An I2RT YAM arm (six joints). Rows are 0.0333 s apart.
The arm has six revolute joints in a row. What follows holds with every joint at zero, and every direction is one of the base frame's.
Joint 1 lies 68 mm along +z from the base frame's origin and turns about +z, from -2.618 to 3.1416 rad.
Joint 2 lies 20 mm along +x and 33.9 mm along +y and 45.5 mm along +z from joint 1 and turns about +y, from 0 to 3.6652 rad.
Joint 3 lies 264 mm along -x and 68.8 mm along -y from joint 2 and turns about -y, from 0 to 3.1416 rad.
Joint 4 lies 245 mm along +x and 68.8 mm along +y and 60 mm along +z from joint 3 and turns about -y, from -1.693 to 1.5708 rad.
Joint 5 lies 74 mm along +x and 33.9 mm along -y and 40.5 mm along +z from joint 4 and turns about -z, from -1.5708 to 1.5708 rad.
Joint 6 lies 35.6 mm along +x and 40.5 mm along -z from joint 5 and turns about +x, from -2.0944 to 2.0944 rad.
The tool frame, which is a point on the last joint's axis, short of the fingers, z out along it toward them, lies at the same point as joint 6; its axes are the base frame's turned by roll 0, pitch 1.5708 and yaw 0 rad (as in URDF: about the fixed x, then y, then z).
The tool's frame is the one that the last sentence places.
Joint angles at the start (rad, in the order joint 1, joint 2, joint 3, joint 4, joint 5, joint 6):
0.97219, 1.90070, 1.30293, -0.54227, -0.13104, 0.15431
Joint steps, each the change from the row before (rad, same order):
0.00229, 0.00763, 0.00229, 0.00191, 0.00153, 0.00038
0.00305, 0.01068, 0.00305, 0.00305, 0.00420, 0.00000
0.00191, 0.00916, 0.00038, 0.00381, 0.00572, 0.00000
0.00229, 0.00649, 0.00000, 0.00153, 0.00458, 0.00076
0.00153, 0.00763, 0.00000, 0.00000, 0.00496, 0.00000
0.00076, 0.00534, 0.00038, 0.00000, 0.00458, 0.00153
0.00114, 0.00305, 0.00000, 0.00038, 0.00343, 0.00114
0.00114, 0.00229, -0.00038, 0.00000, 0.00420, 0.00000
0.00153, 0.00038, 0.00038, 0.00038, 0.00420, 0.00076
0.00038, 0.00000, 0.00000, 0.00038, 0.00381, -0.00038
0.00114, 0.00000, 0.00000, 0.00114, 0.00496, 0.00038
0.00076, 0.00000, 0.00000, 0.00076, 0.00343, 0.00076
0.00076, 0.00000, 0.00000, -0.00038, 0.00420, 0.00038
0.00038, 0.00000, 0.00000, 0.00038, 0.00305, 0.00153
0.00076, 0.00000, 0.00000, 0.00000, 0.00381, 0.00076
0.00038, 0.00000, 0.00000, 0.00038, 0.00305, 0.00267
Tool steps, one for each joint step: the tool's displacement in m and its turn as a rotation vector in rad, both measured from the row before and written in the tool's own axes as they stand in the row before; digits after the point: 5 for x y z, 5 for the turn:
-0.00003, 0.00053, 0.00243, 0.00114, 0.00354, -0.00124
-0.00004, 0.00062, 0.00343, 0.00366, 0.00438, -0.00217
0.00043, 0.00007, 0.00330, 0.00567, 0.00432, -0.00112
0.00057, 0.00036, 0.00243, 0.00441, 0.00454, -0.00074
0.00080, -0.00002, 0.00280, 0.00550, 0.00697, -0.00054
0.00042, -0.00014, 0.00188, 0.00501, 0.00428, 0.00137
0.00030, 0.00016, 0.00114, 0.00338, 0.00226, 0.00037
0.00038, 0.00015, 0.00093, 0.00415, 0.00214, -0.00078
-0.00004, 0.00045, 0.00013, 0.00353, -0.00081, -0.00068
-0.00004, 0.00002, 0.00001, 0.00356, -0.00092, -0.00076
-0.00008, 0.00029, 0.00004, 0.00430, -0.00175, -0.00077
-0.00005, 0.00019, 0.00002, 0.00299, -0.00119, 0.00000
0.00007, 0.00014, 0.00002, 0.00393, -0.00019, -0.00029
-0.00003, 0.00005, 0.00001, 0.00281, -0.00081, 0.00115
0.00003, 0.00016, 0.00002, 0.00348, -0.00052, 0.00006
-0.00003, 0.00005, 0.00001, 0.00281, -0.00082, 0.00229

